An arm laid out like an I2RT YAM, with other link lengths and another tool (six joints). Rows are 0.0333 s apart.
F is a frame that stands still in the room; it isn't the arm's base.
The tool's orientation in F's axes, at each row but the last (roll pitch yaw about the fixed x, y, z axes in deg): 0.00 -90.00 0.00; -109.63 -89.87 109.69; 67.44 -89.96 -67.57; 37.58 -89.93 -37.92; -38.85 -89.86 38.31
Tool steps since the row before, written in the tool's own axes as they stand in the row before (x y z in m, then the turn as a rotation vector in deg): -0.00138 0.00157 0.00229 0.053 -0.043 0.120; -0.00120 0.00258 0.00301 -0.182 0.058 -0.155; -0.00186 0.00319 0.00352 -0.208 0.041 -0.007; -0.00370 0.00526 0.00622 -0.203 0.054 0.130; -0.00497 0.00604 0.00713 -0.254 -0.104 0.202
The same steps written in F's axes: -0.00229 0.00157 -0.00138 -0.120 -0.043 0.053; -0.00301 0.00257 -0.00121 0.155 0.058 -0.182; -0.00351 0.00320 -0.00186 0.007 0.041 -0.208; -0.00619 0.00530 -0.00369 -0.130 0.055 -0.203; -0.00708 0.00610 -0.00497 -0.203 -0.102 -0.253
